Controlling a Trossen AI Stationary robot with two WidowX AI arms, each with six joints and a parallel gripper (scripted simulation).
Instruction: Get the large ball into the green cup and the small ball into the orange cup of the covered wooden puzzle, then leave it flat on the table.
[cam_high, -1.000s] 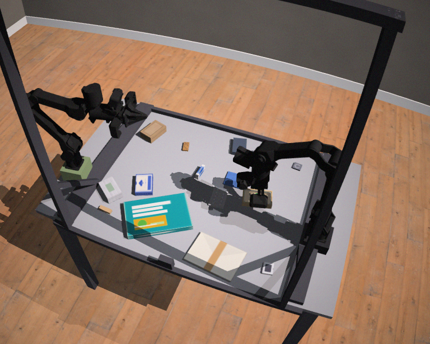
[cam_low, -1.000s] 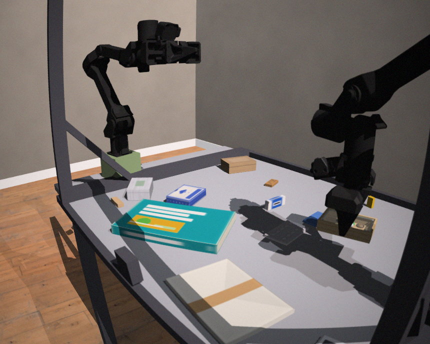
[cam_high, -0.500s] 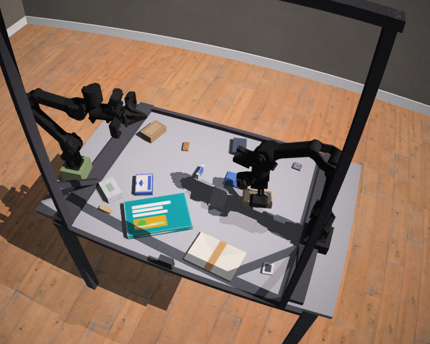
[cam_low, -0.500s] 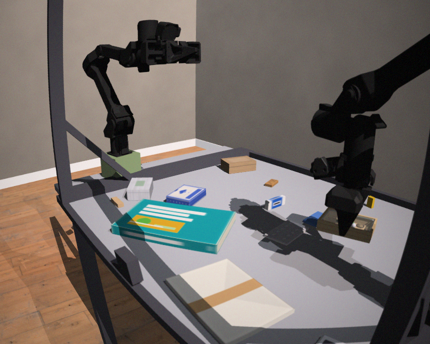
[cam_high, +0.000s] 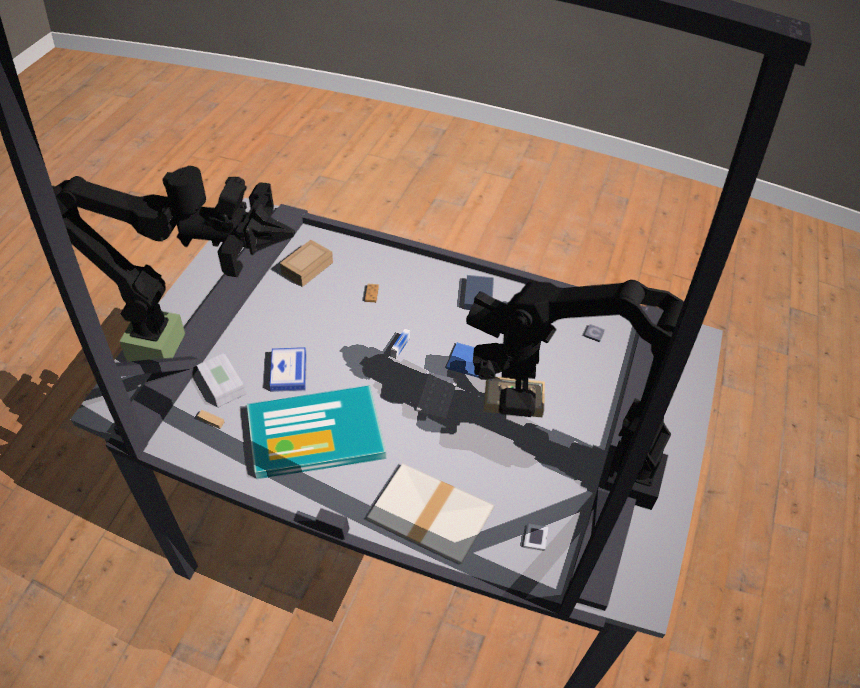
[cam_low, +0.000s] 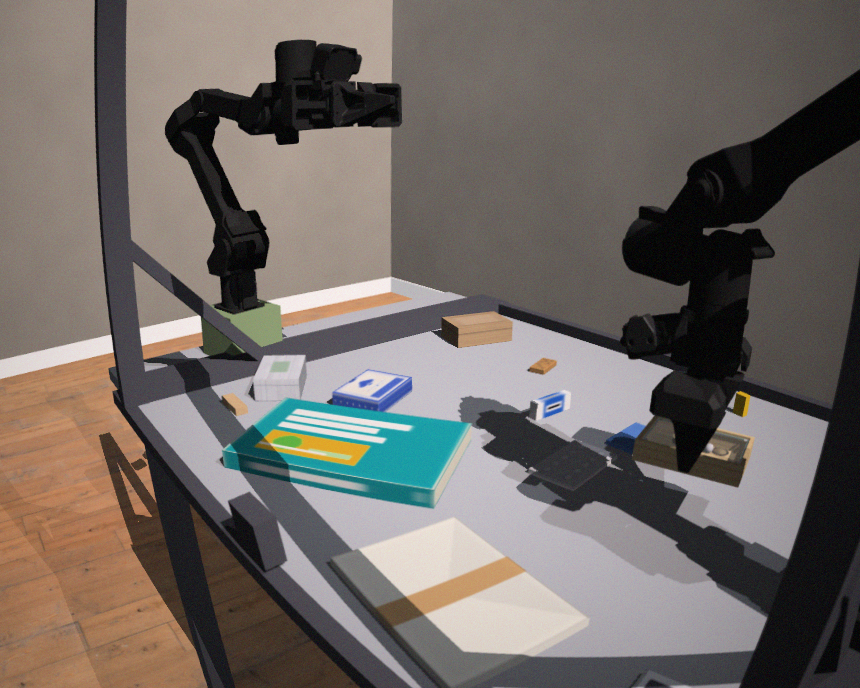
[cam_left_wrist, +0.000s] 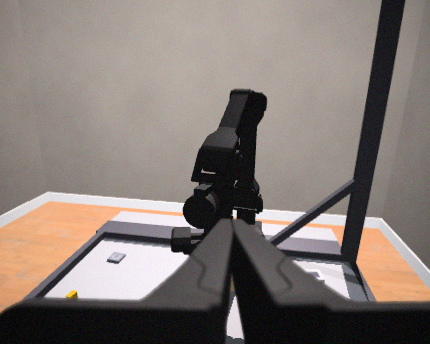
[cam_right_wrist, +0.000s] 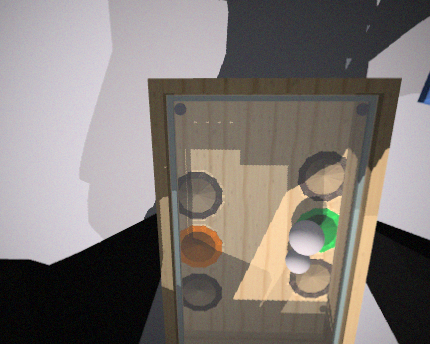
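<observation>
The covered wooden puzzle lies 3 cm below my right hand.
</observation>
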